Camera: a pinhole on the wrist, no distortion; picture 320 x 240 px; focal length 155.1 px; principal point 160.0 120.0 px. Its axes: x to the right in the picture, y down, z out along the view. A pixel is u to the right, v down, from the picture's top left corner.
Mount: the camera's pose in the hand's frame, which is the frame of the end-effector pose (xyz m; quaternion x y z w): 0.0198 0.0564 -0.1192 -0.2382 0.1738 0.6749 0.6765
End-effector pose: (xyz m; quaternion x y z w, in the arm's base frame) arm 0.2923 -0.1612 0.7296 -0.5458 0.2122 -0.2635 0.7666
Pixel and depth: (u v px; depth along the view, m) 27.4 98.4 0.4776
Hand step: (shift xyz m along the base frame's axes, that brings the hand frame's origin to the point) 0.3346 0.3436 0.1728
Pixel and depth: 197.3 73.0 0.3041
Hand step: 0.1781 0.0931 -0.2459
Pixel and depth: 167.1 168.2 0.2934
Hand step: 0.0315 0.1998 -0.1795
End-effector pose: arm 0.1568 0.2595 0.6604 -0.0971 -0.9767 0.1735 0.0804
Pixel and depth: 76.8 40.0 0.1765
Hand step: -0.0935 0.0640 -0.0973
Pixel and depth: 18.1 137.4 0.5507
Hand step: -0.0253 -0.2723 -0.5588
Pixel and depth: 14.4 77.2 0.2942
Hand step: -0.1206 -0.0839 -0.2530
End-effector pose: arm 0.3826 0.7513 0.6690 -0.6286 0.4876 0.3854 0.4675
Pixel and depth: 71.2 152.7 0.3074
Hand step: -0.1016 0.2311 -0.0055
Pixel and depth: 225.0 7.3 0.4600
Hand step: -0.4008 0.0537 -0.4500
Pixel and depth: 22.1 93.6 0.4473
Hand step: 0.0189 0.4514 -0.1652
